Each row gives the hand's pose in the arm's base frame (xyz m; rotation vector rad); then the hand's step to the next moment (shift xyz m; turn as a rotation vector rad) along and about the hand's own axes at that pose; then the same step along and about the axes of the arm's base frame.
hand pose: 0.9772 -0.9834 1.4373 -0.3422 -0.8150 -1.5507
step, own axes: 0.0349 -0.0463 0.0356 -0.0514 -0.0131 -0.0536
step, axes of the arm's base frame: -0.0588 -0.0040 0.0340 0.0092 0.0018 -0.0748
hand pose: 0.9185 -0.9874 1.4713 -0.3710 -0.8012 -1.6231
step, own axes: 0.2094 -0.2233 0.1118 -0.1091 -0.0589 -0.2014
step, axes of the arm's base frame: -0.2815 -0.0703 0.1485 0.0067 -0.0545 -0.2300
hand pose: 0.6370 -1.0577 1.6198 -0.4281 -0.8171 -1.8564
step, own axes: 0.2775 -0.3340 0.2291 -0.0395 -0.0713 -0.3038
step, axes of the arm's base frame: -0.4349 0.0608 0.2196 -0.0263 -0.1697 -0.2635
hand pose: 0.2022 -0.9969 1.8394 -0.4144 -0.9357 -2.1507
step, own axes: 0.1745 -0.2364 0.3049 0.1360 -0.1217 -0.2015
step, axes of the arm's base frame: -0.2922 0.2436 0.1860 -0.1816 -0.1602 -0.1236
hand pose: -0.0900 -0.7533 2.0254 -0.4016 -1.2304 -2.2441
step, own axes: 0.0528 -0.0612 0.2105 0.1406 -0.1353 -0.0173
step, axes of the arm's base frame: -0.0787 0.1873 0.0978 -0.1933 -0.0004 -0.0315
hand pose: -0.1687 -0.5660 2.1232 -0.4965 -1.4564 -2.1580
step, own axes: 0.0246 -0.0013 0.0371 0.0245 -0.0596 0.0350
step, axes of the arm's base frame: -0.0198 0.0302 0.0260 -0.0534 0.0466 -0.0187
